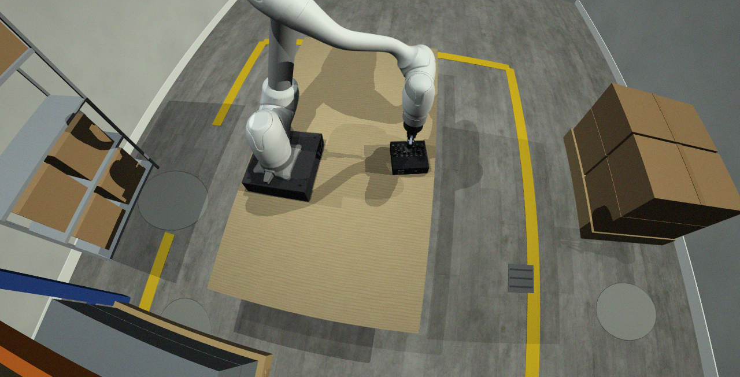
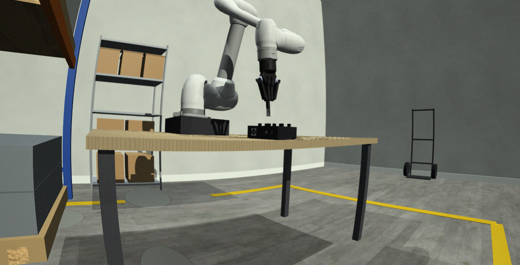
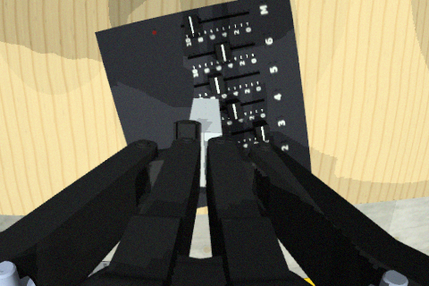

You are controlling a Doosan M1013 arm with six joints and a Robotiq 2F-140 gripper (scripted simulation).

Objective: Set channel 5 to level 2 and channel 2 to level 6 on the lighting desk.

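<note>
The channel 5 fader cap is 20 mm behind my hand, 10 mm to the left of it and 70 mm below it. Round my hand: fader 6 cap (40 mm behind, 10 mm to the left, 70 mm below); fader 3 cap (20 mm ahead, 50 mm to the left, 70 mm below); fader 4 cap (30 mm to the left, 70 mm below).
</note>
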